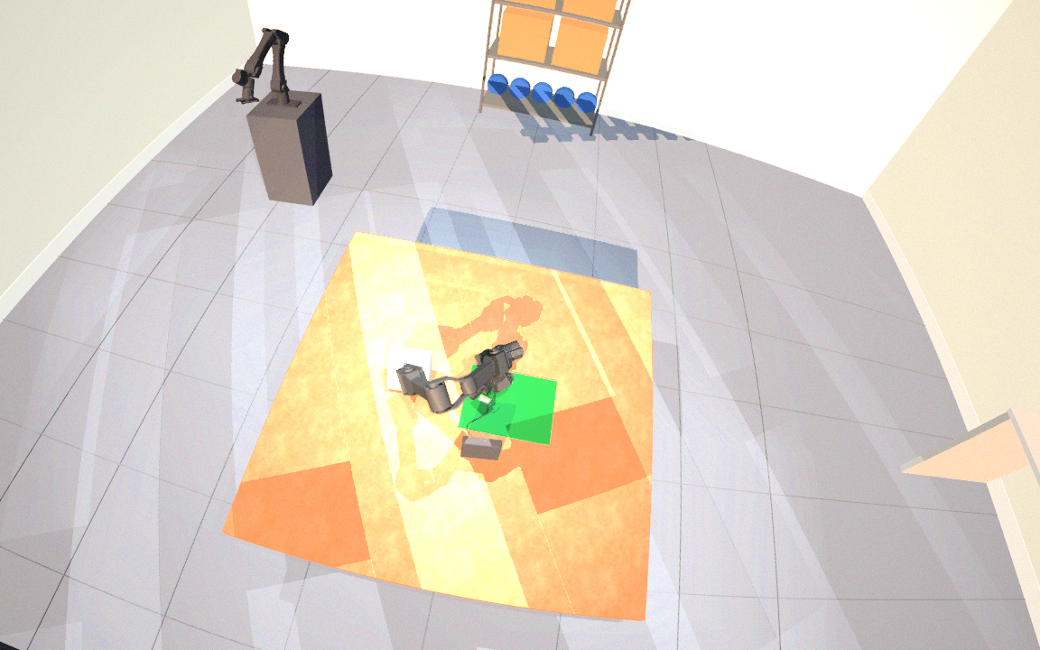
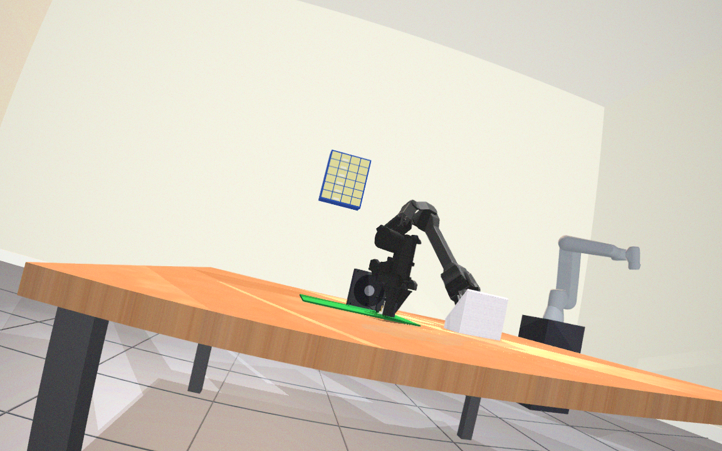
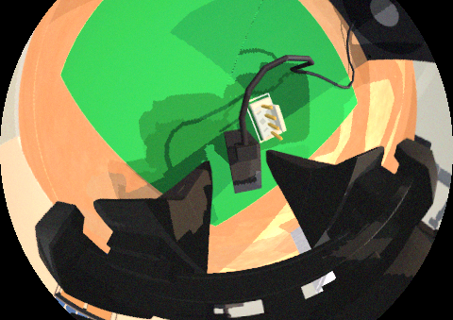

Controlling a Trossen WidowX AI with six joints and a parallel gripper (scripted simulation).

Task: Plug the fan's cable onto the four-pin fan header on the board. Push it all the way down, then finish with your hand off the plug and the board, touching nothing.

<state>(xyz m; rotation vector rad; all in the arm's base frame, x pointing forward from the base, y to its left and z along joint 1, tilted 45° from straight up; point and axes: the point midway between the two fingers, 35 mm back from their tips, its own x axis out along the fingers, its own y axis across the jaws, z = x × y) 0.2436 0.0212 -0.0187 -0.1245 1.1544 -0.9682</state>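
Right now my gripper tip is 10 mm short of the white four-pin header, 40 mm to the left of it and 20 mm above it. From my gripper tip the other things lie so: dark plug 10 mm above; then black fan 20 mm ahead, 230 mm to the right, 40 mm above; then green board 90 mm ahead, 40 mm to the right, 30 mm below.
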